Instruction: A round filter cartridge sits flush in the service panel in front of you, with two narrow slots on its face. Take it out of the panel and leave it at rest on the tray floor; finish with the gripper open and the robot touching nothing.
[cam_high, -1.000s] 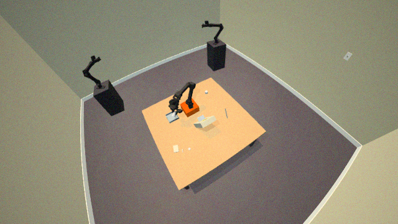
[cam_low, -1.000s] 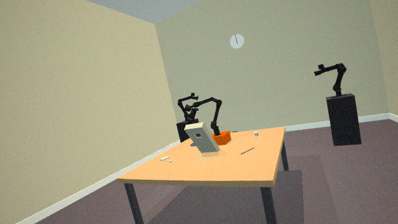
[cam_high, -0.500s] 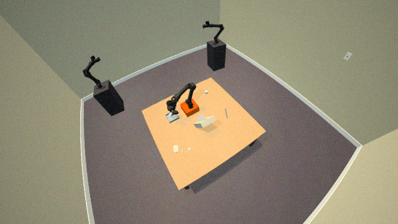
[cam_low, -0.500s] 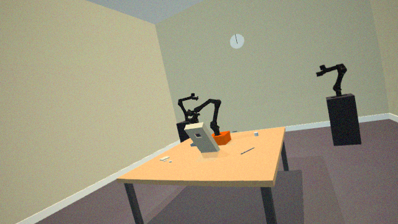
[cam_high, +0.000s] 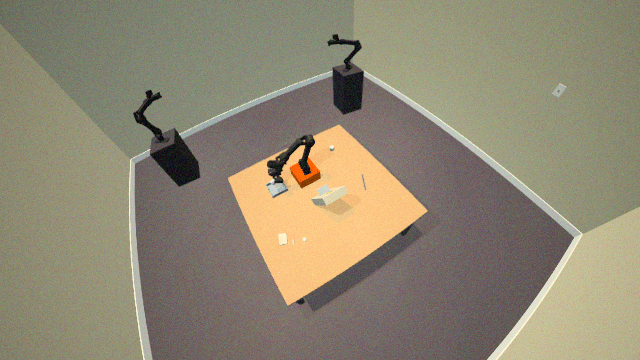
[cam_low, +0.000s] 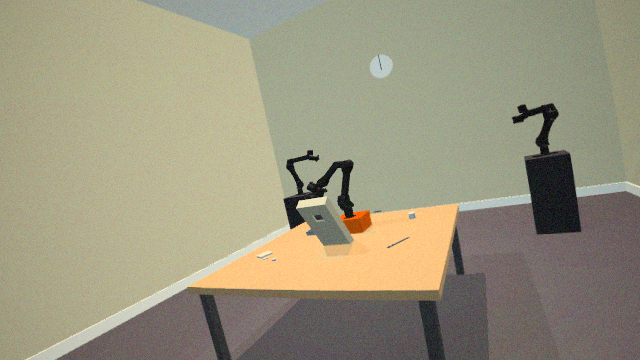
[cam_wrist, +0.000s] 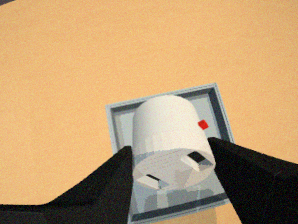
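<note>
Right now the blue-grey tray is 2 cm behind my gripper tip and 13 cm below it. Round my gripper tip: pale card (45 cm ahead, 12 cm to the right, 13 cm below); then round filter cartridge (right at my gripper tip); then grey service panel (35 cm ahead, 33 cm to the left, 2 cm above).
</note>
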